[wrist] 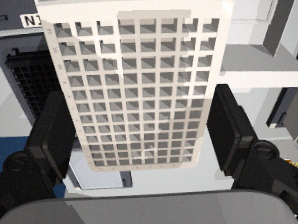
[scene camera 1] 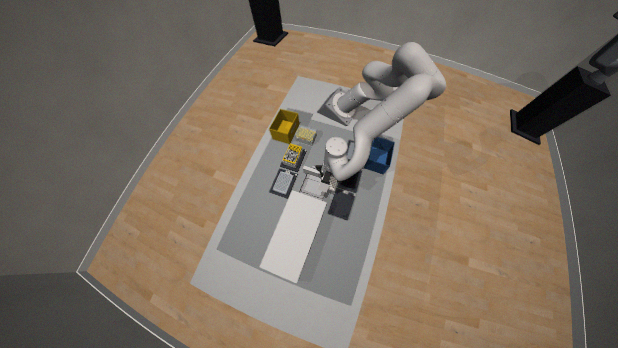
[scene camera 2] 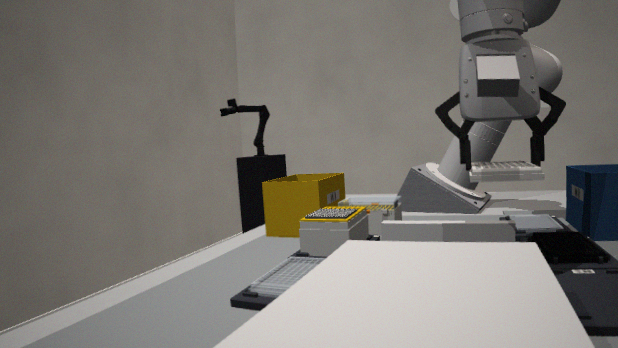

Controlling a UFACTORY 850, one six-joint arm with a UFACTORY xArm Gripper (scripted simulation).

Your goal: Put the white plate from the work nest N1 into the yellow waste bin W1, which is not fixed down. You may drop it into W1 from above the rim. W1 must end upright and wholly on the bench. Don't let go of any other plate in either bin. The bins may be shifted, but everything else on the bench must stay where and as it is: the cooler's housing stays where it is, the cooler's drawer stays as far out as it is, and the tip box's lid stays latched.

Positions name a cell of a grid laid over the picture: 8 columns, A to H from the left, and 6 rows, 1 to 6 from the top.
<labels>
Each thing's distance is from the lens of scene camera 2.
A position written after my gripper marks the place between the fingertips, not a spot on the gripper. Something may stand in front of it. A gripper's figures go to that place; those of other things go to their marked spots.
my gripper (scene camera 2: G3): 0.54 m
white plate (scene camera 2: G3): 0.48 m
long white cooler (scene camera 2: E5): 0.31 m
The marked spots on the long white cooler and the white plate are 0.25 m apart.
</labels>
